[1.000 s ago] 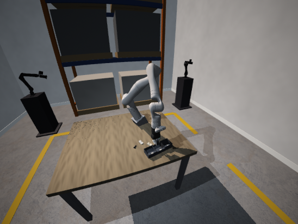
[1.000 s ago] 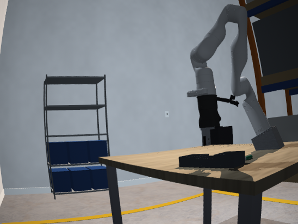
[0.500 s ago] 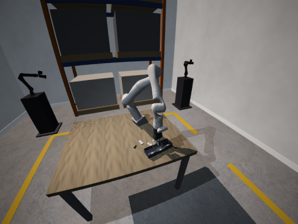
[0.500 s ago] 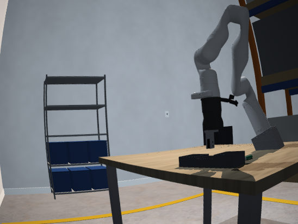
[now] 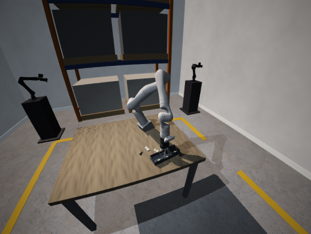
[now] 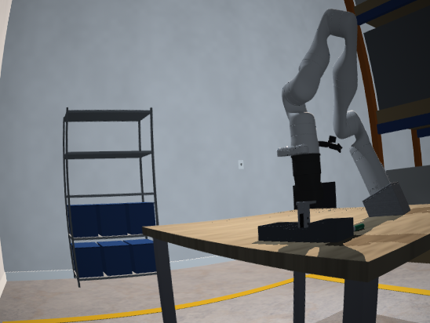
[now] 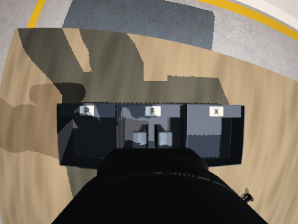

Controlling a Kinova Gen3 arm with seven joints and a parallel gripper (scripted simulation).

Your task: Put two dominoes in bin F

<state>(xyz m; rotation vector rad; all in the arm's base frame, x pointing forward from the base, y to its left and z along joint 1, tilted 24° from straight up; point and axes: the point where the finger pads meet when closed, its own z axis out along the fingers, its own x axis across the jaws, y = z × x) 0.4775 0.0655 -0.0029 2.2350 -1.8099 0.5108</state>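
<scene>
My hand is 150 mm past the green cylinder, 70 mm to the right of it and 40 mm above it. Round my hand: dark piece 200 mm to the right, 100 mm behind, 40 mm below.
</scene>
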